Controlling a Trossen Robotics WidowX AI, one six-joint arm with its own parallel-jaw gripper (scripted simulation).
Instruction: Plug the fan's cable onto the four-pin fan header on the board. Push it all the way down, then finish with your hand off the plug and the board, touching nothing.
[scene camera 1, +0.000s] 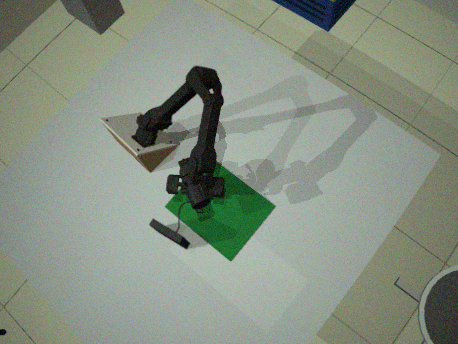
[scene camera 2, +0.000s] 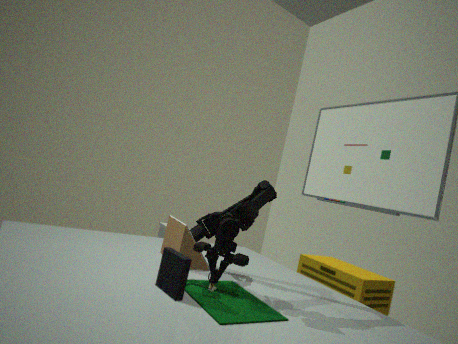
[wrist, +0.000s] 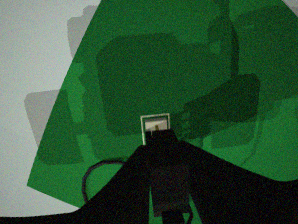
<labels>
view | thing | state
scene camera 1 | green board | -
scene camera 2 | gripper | -
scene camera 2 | dark flat fan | -
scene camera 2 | green board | -
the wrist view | gripper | -
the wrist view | green board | -
</labels>
